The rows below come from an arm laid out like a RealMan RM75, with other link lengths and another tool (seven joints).
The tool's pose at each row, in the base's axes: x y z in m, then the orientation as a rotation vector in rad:
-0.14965 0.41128 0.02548 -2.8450 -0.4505 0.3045
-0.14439 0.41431 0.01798 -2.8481 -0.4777 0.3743
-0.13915 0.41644 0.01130 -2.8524 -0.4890 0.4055
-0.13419 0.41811 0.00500 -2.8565 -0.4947 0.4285
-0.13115 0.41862 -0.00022 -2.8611 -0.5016 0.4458
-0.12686 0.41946 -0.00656 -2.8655 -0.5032 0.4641
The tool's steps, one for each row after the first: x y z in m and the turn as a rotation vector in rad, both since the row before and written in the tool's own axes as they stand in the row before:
0.00713 0.00068 0.00647 -0.0088 -0.0507 -0.0104
0.00694 0.00131 0.00518 -0.0071 -0.0227 -0.0033
0.00654 0.00154 0.00468 -0.0057 -0.0165 -0.0005
0.00421 0.00175 0.00400 -0.0065 -0.0127 -0.0017
0.00578 0.00207 0.00464 -0.0051 -0.0128 0.0018

